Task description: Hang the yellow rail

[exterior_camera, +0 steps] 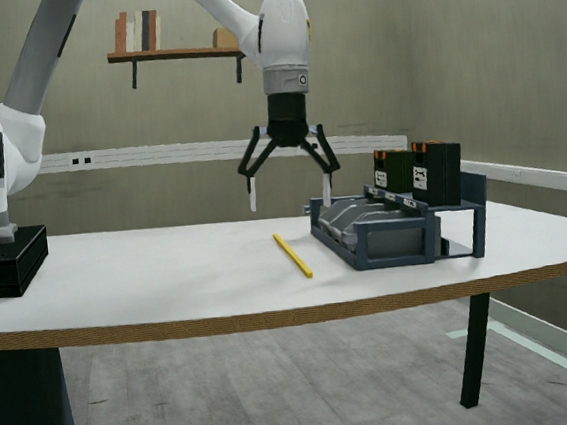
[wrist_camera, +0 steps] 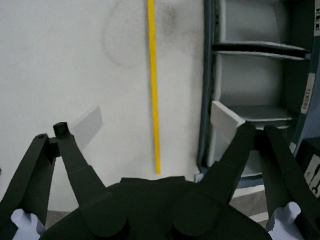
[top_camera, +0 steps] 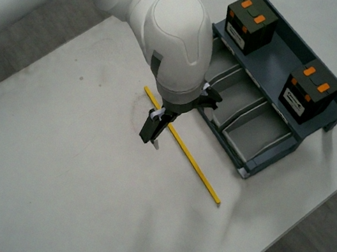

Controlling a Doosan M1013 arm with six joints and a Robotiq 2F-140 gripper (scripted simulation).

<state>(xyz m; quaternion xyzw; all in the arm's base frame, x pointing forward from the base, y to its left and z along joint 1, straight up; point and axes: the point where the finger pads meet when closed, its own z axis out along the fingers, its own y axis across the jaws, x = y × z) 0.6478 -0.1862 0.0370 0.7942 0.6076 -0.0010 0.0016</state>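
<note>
Right now the yellow rail is 1 cm to the left of my hand and 10 cm below it.
</note>
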